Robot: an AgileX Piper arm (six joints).
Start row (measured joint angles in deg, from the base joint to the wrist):
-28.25, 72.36, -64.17, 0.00, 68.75, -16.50
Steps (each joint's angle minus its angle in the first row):
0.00, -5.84, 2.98, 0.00, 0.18, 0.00
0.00, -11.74, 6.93, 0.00, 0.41, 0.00
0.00, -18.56, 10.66, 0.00, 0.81, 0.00
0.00, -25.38, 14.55, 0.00, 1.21, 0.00
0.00, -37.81, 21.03, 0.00, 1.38, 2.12
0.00, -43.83, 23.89, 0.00, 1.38, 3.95
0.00, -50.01, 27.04, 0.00, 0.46, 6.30
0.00, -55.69, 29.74, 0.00, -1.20, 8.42
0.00, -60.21, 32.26, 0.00, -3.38, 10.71
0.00, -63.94, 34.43, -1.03, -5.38, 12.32
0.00, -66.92, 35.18, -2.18, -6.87, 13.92
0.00, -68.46, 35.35, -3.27, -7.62, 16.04
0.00, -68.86, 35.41, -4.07, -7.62, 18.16
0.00, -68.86, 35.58, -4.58, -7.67, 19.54
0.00, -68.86, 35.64, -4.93, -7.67, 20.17
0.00, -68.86, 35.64, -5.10, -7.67, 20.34
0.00, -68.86, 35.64, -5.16, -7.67, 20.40
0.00, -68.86, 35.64, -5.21, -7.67, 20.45
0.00, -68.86, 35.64, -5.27, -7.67, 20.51
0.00, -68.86, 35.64, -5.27, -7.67, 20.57
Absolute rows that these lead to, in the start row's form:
-28.25, 66.52, -61.19, 0.00, 68.93, -16.50
-28.25, 60.62, -57.24, 0.00, 69.16, -16.50
-28.25, 53.80, -53.51, 0.00, 69.56, -16.50
-28.25, 46.98, -49.62, 0.00, 69.96, -16.50
-28.25, 34.55, -43.14, 0.00, 70.13, -14.38
-28.25, 28.53, -40.28, 0.00, 70.13, -12.55
-28.25, 22.35, -37.13, 0.00, 69.21, -10.20
-28.25, 16.67, -34.43, 0.00, 67.55, -8.08
-28.25, 12.15, -31.91, 0.00, 65.37, -5.79
-28.25, 8.42, -29.74, -1.03, 63.37, -4.18
-28.25, 5.44, -28.99, -2.18, 61.88, -2.58
-28.25, 3.90, -28.82, -3.27, 61.13, -0.46
-28.25, 3.50, -28.76, -4.07, 61.13, 1.66
-28.25, 3.50, -28.59, -4.58, 61.08, 3.04
-28.25, 3.50, -28.53, -4.93, 61.08, 3.67
-28.25, 3.50, -28.53, -5.10, 61.08, 3.84
-28.25, 3.50, -28.53, -5.16, 61.08, 3.90
-28.25, 3.50, -28.53, -5.21, 61.08, 3.95
-28.25, 3.50, -28.53, -5.27, 61.08, 4.01
-28.25, 3.50, -28.53, -5.27, 61.08, 4.07

